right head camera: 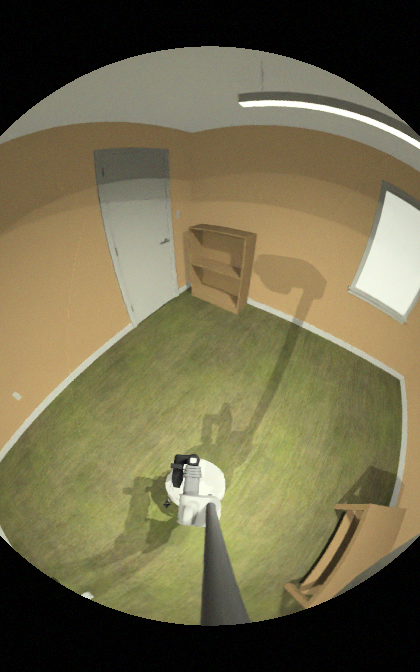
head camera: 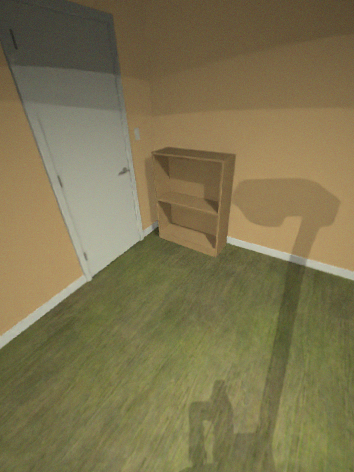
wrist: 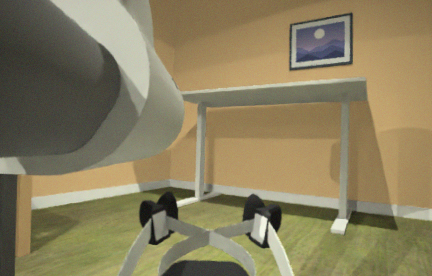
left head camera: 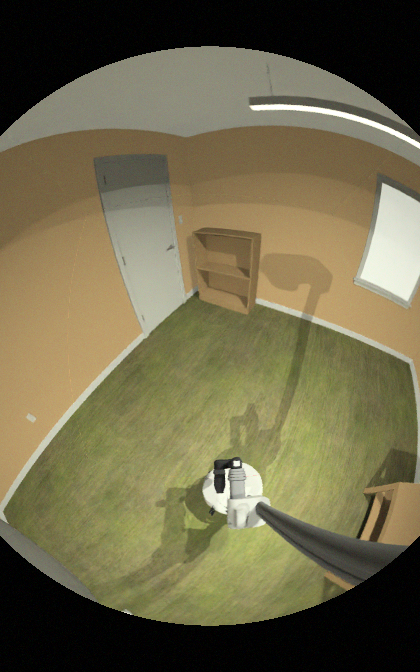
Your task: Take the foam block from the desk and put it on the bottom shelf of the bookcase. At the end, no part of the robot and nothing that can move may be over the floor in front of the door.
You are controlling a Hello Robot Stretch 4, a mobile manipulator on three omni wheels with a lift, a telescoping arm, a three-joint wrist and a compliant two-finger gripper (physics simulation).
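Places are measured from the robot's base along level axes (x right, y ahead, z up), in centimetres.
Pixels of known places: gripper, fingertip midpoint: point(wrist: 210, 209).
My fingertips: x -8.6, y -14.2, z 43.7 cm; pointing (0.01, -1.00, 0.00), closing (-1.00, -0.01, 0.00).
Behind a point stands the place of what it marks.
The desk point(wrist: 275, 94) @[x -53.6, y -200.6, z 89.7 cm] stands against the far wall in the wrist view, seen from below its top, so what lies on it is hidden. The foam block does not show in any view. The brown bookcase point(head camera: 226, 200) @[x 43.8, y 212.0, z 60.8 cm] point(left head camera: 255, 270) point(right head camera: 248, 270) stands in the corner right of the door, its open front facing the room; no object shows on its bottom shelf. The grey-white door point(head camera: 90, 175) @[x -80.5, y 195.0, z 95.7 cm] point(left head camera: 145, 260) point(right head camera: 142, 260) is shut. My gripper point(wrist: 210, 209) @[x -8.6, y -14.2, z 43.7 cm] is open and empty, with its fingertips wide apart, well away from the desk.
A low wooden table point(left head camera: 402, 515) point(right head camera: 377, 530) stands at the lower right of both side head views. A window point(left head camera: 392, 245) point(right head camera: 387, 255) is in the wall right of the bookcase. A framed picture point(wrist: 321, 42) @[x -101.1, y -232.5, z 144.4 cm] hangs above the desk. My robot's shadow crosses the floor.
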